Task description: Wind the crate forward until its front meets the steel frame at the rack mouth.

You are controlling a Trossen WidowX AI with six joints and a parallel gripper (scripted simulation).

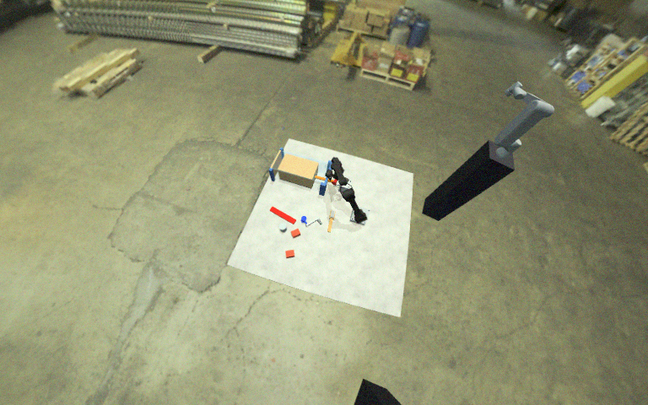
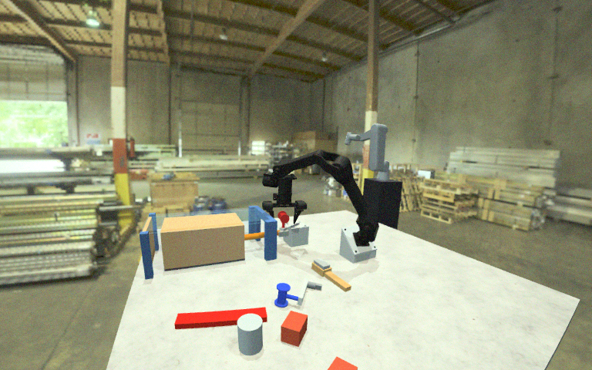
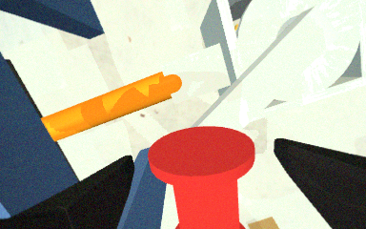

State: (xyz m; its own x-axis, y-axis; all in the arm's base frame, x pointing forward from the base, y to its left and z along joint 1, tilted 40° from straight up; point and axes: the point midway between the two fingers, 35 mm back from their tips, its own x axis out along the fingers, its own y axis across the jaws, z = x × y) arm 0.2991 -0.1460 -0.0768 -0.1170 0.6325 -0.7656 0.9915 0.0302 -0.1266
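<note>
Right now the red knob is 20 mm above my gripper tip. Round my gripper tip: red-knobbed winch handle 30 mm behind, 20 mm to the right, 10 mm below; blue frame 80 mm ahead, 30 mm to the right, 10 mm below; grey winch 90 mm behind, 80 mm below, 70 mm to the right.
</note>
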